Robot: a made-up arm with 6 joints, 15 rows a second.
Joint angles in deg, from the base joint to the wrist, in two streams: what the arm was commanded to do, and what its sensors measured. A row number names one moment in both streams.
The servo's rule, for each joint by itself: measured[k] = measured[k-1] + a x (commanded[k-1-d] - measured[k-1]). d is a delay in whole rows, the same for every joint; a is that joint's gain. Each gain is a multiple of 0.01, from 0.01 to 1. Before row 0 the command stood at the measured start. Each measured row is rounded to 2 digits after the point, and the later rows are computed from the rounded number. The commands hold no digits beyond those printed.
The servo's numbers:
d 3
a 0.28 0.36 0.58 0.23 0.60 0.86
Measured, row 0:
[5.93 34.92 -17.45 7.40 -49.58 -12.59]
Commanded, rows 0 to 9:
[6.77 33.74 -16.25 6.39 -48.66 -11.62]
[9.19 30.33 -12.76 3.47 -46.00 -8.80]
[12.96 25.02 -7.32 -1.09 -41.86 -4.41]
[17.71 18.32 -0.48 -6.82 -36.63 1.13]
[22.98 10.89 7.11 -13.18 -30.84 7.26]
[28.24 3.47 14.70 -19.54 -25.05 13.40]
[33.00 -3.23 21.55 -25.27 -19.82 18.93]
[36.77 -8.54 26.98 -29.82 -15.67 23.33]
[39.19 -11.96 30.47 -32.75 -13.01 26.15]
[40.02 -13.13 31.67 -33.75 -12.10 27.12]
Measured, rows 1 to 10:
[5.93 34.92 -17.45 7.40 -49.58 -12.59]
[5.93 34.92 -17.45 7.40 -49.58 -12.59]
[5.93 34.92 -17.45 7.40 -49.58 -12.59]
[6.17 34.50 -16.75 7.17 -49.03 -11.76]
[7.02 33.00 -14.44 6.32 -47.21 -9.21]
[8.68 30.13 -10.31 4.62 -44.00 -5.08]
[11.21 25.88 -4.61 1.99 -39.58 0.26]
[14.51 20.48 2.19 -1.50 -34.34 6.28]
[18.35 14.36 9.45 -5.65 -28.77 12.40]
[22.45 8.03 16.47 -10.16 -23.40 18.02]

